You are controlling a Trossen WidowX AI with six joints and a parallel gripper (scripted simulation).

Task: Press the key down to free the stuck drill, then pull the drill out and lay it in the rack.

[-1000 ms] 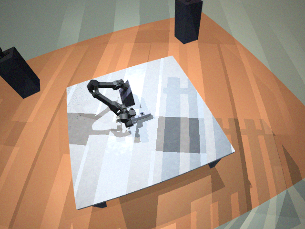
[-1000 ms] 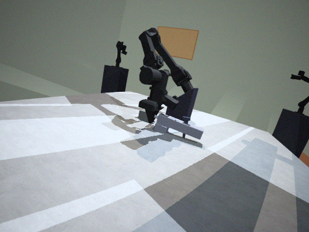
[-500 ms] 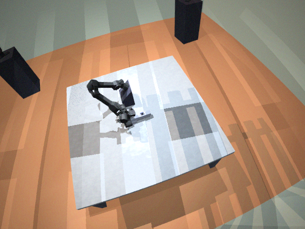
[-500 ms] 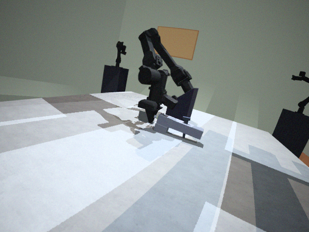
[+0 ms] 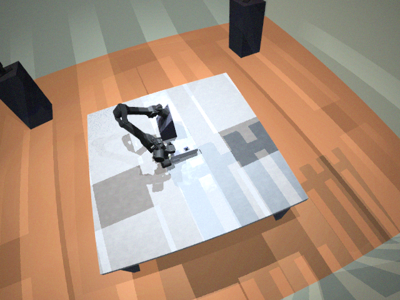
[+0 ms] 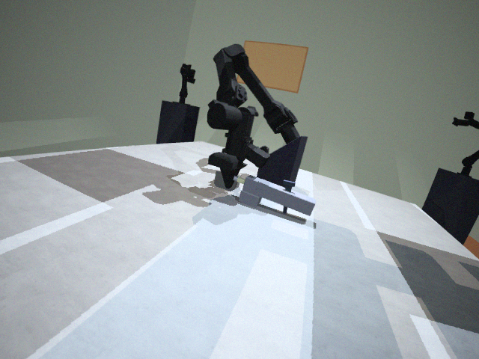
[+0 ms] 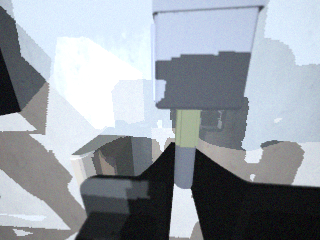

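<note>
Now: the drill 50 mm to the left of my gripper tip, 30 mm above it and 10 mm ahead of it. From my gripper tip the other things lie so: dark key 160 mm to the left, 30 mm above, 10 mm ahead; rack 80 mm behind, 30 mm to the right.
</note>
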